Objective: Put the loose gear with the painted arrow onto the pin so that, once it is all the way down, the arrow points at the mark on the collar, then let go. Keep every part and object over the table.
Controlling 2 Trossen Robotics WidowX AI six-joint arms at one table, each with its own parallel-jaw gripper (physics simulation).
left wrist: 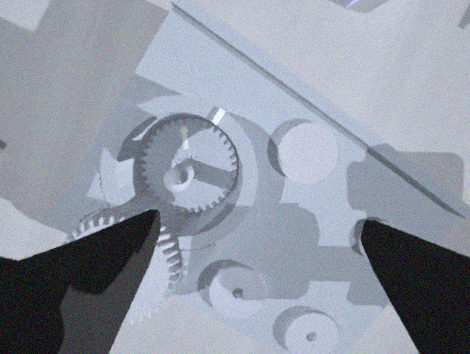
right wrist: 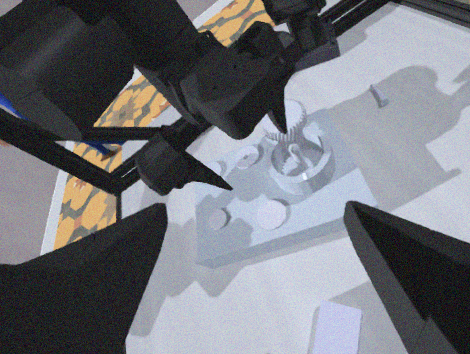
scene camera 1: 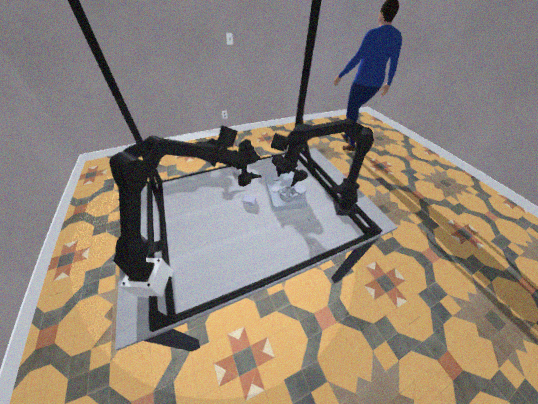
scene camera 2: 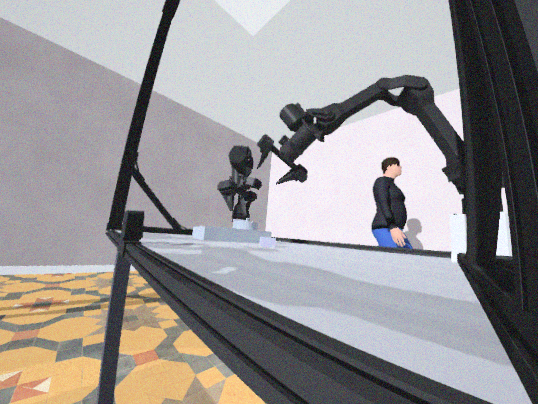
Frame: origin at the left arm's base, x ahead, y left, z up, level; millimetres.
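Seen in the pictures: left gripper, between the fingertips: [left wrist: 261, 225] [right wrist: 257, 160] [scene camera 1: 285, 181] [scene camera 2: 238, 213]; right gripper, between the fingertips: [right wrist: 255, 211] [scene camera 1: 261, 167] [scene camera 2: 266, 176]; left arm's base, origin of its link: [right wrist: 308, 40] [scene camera 1: 345, 205]; right arm's base, origin of its link: [scene camera 1: 141, 271].
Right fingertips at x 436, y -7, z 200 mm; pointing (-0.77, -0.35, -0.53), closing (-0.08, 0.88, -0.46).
Observation:
Offsets run from my right fingertips to a thing's middle. "spot": to the spot under its first point.
The arrow gear @(136 mm back, 21 mm right, 180 mm down) [left wrist: 189, 165] sits on the pin @(spot: 133 mm back, 21 mm right, 137 mm down) [left wrist: 179, 177] inside the collar on the grey base plate @(spot: 133 mm back, 15 mm right, 170 mm down) [scene camera 1: 287, 194]. Its painted arrow @(126 mm back, 8 mm right, 187 mm down) [left wrist: 184, 135] points a little to one side of the white collar mark @(spot: 100 mm back, 12 mm right, 150 mm down) [left wrist: 219, 116]. A second toothed gear @(195 mm back, 35 mm right, 179 mm down) [left wrist: 163, 246] lies against it. My left gripper [left wrist: 261, 225] hangs open and empty above the gear, touching nothing; it also shows in the right wrist view [right wrist: 256, 159] and in scene camera 1 [scene camera 1: 289, 176]. My right gripper [right wrist: 255, 211] [scene camera 1: 247, 178] is open and empty, raised beside the plate.
A small white block @(58 mm ahead, 1 mm right, 212 mm down) [scene camera 1: 250, 199] lies on the table next to the plate. Round bosses @(73 mm back, 67 mm right, 185 mm down) [left wrist: 309, 152] stand on the plate. A small bolt-like part @(261 mm back, 95 mm left, 220 mm down) [right wrist: 379, 96] lies on the table beyond the plate. A person [scene camera 1: 372, 68] walks beyond the table.

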